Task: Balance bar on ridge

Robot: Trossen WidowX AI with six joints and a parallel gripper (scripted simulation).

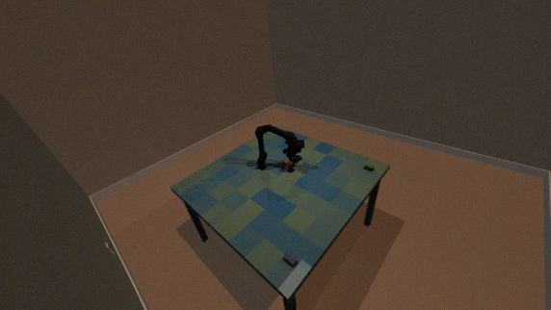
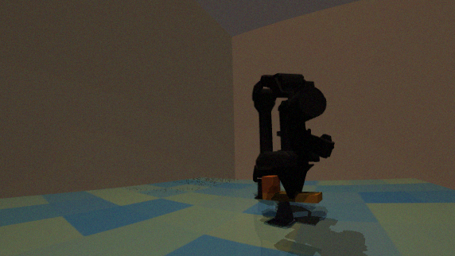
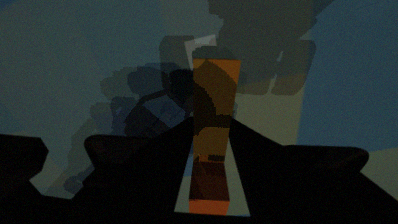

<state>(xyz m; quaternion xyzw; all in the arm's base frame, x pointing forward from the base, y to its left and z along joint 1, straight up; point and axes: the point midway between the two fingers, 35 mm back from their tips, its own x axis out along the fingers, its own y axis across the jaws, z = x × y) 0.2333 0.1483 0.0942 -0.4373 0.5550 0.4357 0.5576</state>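
Now: the orange bar 3 cm to the right of my gripper tip, 1 cm behind it and 1 cm above it. Also, from my gripper tip: small green block 51 cm ahead, 35 cm to the left, 4 cm below; small purple block 65 cm to the right, 51 cm ahead, 4 cm below.
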